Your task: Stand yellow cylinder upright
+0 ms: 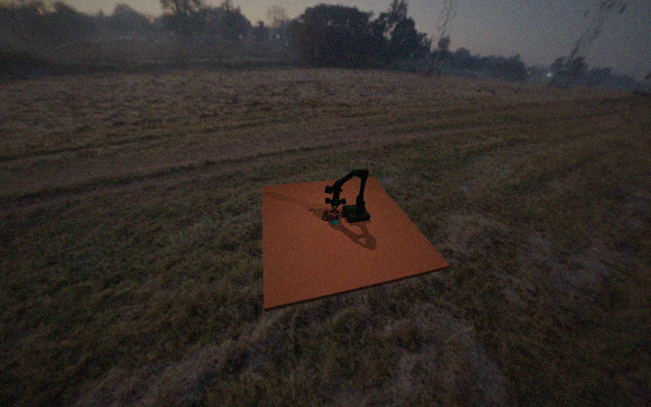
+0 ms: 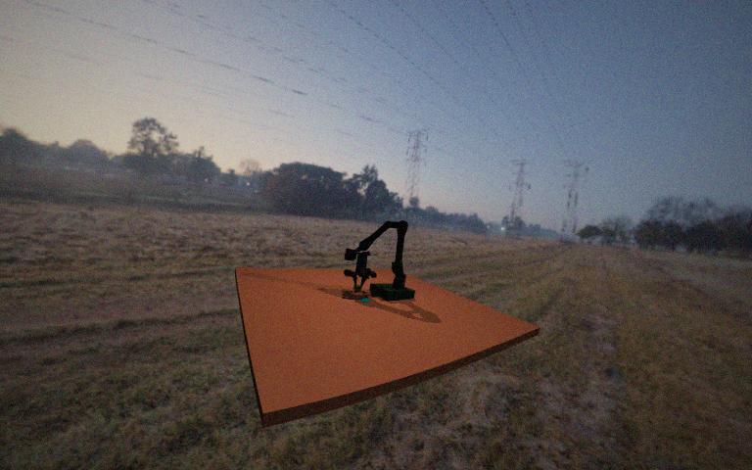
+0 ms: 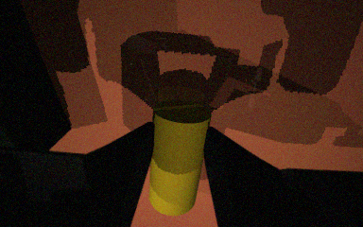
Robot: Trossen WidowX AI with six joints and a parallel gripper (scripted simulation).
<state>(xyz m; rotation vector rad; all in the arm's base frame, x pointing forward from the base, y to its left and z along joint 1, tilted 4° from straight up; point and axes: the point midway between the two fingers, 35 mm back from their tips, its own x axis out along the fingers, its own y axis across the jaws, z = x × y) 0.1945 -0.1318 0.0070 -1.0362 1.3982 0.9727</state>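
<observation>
Right now the cyan circle is 50 mm ahead of my gripper tip, 160 mm to the left of it and 20 mm below it. Also, from my gripper tip: yellow tall cylinder: 10 mm behind, 20 mm to the right.
</observation>
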